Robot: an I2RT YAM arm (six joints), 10 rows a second.
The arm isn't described. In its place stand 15 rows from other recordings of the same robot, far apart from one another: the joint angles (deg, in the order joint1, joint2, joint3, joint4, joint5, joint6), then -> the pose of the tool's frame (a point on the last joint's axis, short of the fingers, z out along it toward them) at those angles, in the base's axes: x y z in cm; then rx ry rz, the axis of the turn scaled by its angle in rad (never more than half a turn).
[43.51 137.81 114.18 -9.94 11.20 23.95] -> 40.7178, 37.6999, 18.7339, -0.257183, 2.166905, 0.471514
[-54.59 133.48 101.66 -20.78 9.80 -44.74] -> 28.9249, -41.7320, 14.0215, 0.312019, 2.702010, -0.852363
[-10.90 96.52 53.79 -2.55 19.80 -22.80] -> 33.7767, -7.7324, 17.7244, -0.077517, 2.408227, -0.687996
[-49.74 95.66 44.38 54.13 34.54 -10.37] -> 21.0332, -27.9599, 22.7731, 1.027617, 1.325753, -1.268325
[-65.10 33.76 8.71 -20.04 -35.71 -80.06] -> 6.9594, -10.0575, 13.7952, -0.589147, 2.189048, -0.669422
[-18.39 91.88 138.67 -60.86 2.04 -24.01] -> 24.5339, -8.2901, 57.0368, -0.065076, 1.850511, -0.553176
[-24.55 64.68 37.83 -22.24 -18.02 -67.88] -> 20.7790, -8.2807, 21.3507, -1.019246, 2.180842, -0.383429
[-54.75 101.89 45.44 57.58 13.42 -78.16] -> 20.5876, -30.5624, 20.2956, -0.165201, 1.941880, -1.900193
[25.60 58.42 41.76 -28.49 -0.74 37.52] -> 19.0048, 9.1566, 24.7949, 0.245597, 2.414795, 0.537625
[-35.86 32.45 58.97 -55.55 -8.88 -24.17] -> 7.2194, -4.5402, 36.5257, 0.118602, 2.103056, -0.478168
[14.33 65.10 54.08 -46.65 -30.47 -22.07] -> 20.5568, 7.1146, 27.6567, -0.959971, 2.293328, 0.624974
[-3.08 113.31 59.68 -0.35 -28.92 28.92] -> 38.0280, -0.3221, 10.9203, 0.491908, 2.482576, 0.817218
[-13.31 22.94 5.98 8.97 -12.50 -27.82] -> 13.4534, -2.3909, 18.7206, -0.377777, 1.677114, -0.347189
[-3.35 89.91 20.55 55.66 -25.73 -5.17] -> 26.5597, -0.0065, 14.4256, -0.345115, 1.762205, 0.299421
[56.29 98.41 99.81 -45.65 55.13 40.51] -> 22.9452, 29.1292, 37.4792, 0.156526, 1.975457, -0.060145
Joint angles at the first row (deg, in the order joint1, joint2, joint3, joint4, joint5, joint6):
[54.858, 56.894, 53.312, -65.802, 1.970, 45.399]
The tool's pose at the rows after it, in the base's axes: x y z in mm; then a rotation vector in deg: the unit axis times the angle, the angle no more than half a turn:
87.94 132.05 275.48 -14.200 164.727 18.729
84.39 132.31 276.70 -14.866 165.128 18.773
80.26 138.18 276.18 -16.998 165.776 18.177
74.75 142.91 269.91 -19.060 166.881 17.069
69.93 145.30 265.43 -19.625 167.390 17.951
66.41 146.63 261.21 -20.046 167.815 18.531
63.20 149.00 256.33 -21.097 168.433 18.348
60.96 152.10 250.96 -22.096 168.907 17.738
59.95 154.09 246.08 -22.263 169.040 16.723
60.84 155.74 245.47 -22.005 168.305 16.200
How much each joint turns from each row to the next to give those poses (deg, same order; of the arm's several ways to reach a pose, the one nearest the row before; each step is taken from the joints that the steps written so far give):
[2.105, -0.058, 0.005, -2.136, 0.815, 1.255]
[1.122, -0.201, 0.245, -0.771, -0.071, 0.707]
[2.407, 1.049, 0.446, -0.316, 0.169, 0.984]
[2.538, 0.760, -0.926, 0.222, 0.028, 1.249]
[1.825, -0.166, -1.103, 0.967, -0.392, 1.536]
[1.265, -0.182, -1.042, 0.841, -0.321, 1.060]
[1.321, 0.338, -0.898, 0.688, -0.259, 0.712]
[1.133, 0.691, -0.833, 0.847, -0.030, 0.521]
[0.671, 0.592, -0.766, 0.712, 0.433, 0.529]
[0.104, 0.397, 0.032, 0.479, 0.886, 0.100]

